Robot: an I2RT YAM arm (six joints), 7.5 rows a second.
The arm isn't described. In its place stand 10 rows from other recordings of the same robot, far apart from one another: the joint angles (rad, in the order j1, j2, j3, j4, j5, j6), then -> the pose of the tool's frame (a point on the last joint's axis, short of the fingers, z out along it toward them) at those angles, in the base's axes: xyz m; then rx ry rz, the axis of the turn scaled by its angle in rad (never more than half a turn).
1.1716 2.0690 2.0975 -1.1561 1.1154 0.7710 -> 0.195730 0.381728 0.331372 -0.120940 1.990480 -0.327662
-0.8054 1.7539 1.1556 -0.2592 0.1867 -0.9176 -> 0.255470 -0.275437 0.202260 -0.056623 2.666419 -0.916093
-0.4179 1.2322 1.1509 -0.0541 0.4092 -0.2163 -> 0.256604 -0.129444 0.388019 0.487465 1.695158 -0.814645
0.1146 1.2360 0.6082 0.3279 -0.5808 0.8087 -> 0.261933 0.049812 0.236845 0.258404 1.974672 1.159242
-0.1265 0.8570 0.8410 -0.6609 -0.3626 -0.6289 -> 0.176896 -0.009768 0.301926 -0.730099 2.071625 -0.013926
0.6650 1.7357 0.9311 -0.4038 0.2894 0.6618 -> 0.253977 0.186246 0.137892 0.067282 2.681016 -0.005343
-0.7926 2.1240 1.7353 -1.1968 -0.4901 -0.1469 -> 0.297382 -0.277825 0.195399 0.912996 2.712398 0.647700
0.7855 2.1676 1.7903 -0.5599 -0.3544 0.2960 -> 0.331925 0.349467 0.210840 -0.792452 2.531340 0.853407
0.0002 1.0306 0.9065 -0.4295 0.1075 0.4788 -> 0.227821 -0.003774 0.311608 0.565478 2.048907 0.169937
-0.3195 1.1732 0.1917 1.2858 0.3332 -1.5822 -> 0.192410 -0.075920 0.218831 -0.603443 1.403087 -1.796096
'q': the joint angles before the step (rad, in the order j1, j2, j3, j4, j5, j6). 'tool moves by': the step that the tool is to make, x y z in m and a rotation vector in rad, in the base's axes. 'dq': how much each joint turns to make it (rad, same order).
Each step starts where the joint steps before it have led.
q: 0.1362 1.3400 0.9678 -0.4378 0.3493 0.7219
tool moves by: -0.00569 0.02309 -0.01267 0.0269 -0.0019 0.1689
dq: 0.0738 -0.0105 -0.0629 0.0747 -0.0851 -0.0524
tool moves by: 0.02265 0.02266 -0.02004 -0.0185 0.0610 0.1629
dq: 0.0480 0.1355 0.0440 0.0477 -0.0765 -0.0881
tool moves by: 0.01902 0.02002 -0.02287 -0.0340 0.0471 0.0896
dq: 0.0420 0.1296 0.0422 0.0416 -0.0164 -0.0497
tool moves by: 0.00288 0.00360 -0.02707 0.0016 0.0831 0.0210
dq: 0.0045 0.0737 -0.0148 0.0092 -0.0309 0.0029
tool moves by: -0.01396 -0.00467 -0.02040 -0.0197 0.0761 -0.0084
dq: -0.0008 0.0032 -0.0667 -0.0098 0.0008 0.0087
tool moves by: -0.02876 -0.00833 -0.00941 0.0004 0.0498 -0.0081
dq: 0.0012 -0.0776 -0.1146 -0.0126 -0.0088 0.0157
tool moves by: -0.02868 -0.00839 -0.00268 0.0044 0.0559 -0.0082
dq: 0.0003 -0.0947 -0.0919 -0.0569 -0.0151 0.0170
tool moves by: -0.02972 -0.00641 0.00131 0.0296 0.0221 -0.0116
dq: 0.0086 -0.1250 -0.0950 -0.0455 -0.0236 0.0329
